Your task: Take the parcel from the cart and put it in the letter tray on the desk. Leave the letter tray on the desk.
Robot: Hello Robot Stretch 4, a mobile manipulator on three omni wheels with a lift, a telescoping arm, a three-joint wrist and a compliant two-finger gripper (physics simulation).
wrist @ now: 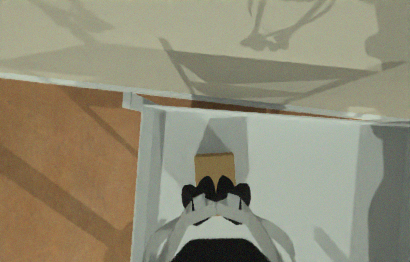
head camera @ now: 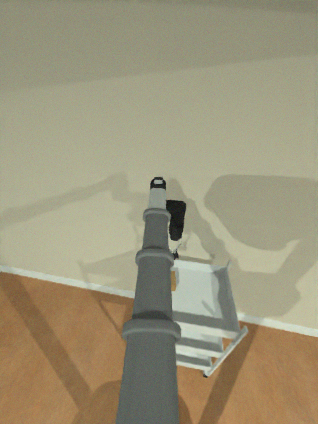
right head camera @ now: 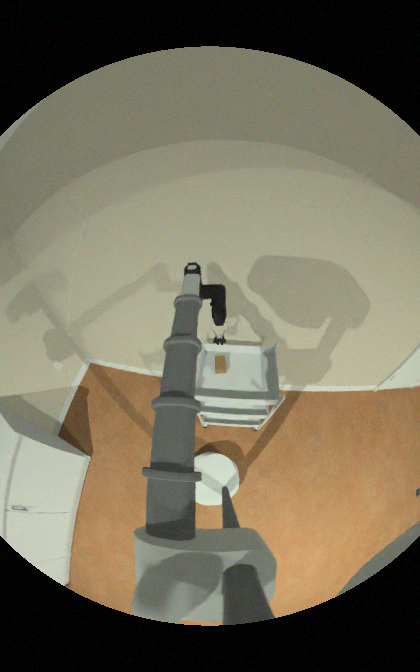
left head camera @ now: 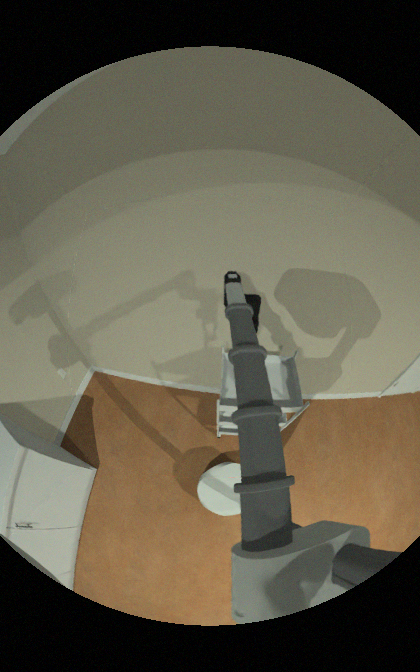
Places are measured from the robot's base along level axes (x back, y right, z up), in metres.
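Pixels of known places: gripper, between the fingertips: (wrist: 215, 190).
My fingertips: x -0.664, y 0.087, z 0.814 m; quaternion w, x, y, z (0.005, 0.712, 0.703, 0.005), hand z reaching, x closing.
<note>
Ahead of a thing's pixels: the offset from my fingertips to its top centre. "spot": to the spot under its first point.
The tan parcel {dx +0.025, dy +0.000, dz -0.129 m} (head camera: 173, 281) (right head camera: 220, 364) (wrist: 214, 167) lies flat on the top shelf of the white cart {spot: dx +0.088, dy +0.147, dz -0.179 m} (head camera: 197, 295) (right head camera: 245, 367) (wrist: 300, 175), towards its left side. My gripper (head camera: 175, 255) (right head camera: 219, 340) (wrist: 215, 190) is shut with its fingertips almost together and no parcel between them. It hangs above the parcel, apart from it, and in the wrist view the fingers cover the parcel's near part. In the left head view my arm hides the parcel and the fingers. The desk and the letter tray cannot be made out in these views.
A wall stands right behind the cart. A round white top (left head camera: 220, 489) (right head camera: 216, 478) stands in front of the cart, partly behind my arm. A white cabinet (left head camera: 47, 505) (right head camera: 42, 500) stands at the left. The cart's raised side rim {spot: dx +0.004, dy -0.110, dz -0.173 m} (wrist: 149, 170) is left of the parcel.
</note>
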